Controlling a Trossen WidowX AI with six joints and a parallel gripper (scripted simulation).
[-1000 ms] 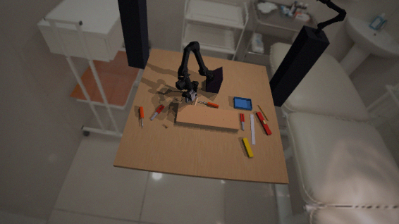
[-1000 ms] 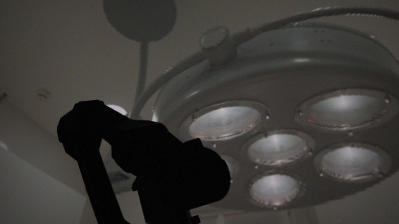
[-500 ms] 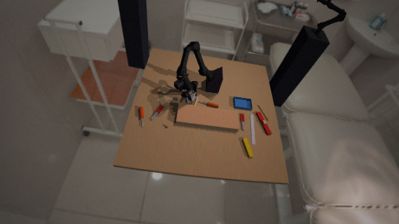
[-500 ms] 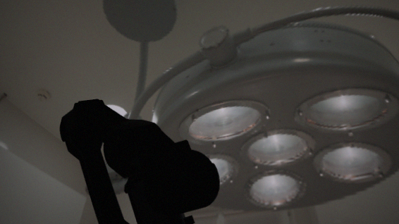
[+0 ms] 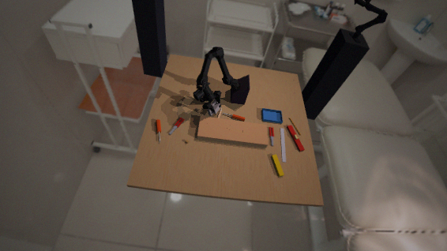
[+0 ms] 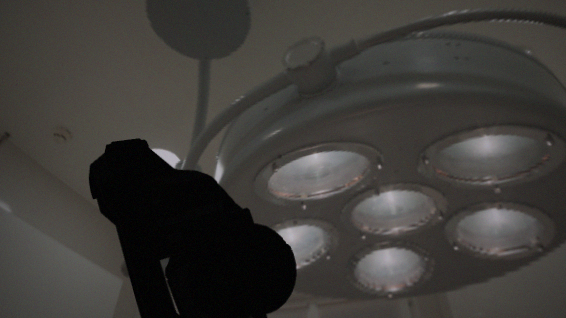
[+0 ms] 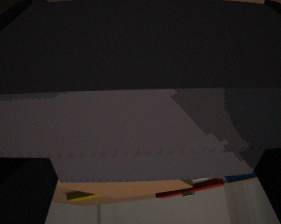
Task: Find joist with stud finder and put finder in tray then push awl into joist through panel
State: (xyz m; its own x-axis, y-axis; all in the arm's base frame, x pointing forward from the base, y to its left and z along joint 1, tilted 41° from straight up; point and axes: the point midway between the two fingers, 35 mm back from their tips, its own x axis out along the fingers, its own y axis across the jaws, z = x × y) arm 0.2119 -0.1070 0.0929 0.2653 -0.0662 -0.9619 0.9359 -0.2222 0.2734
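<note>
The stud finder lies 2 cm behind my gripper tip. Round my gripper tip: brown-handled awl: 3 cm behind, 3 cm to the left, 7 cm below; then green light: 2 cm behind, 2 cm to the left; then blue tray: 10 cm behind, 46 cm to the left, 6 cm below.
</note>
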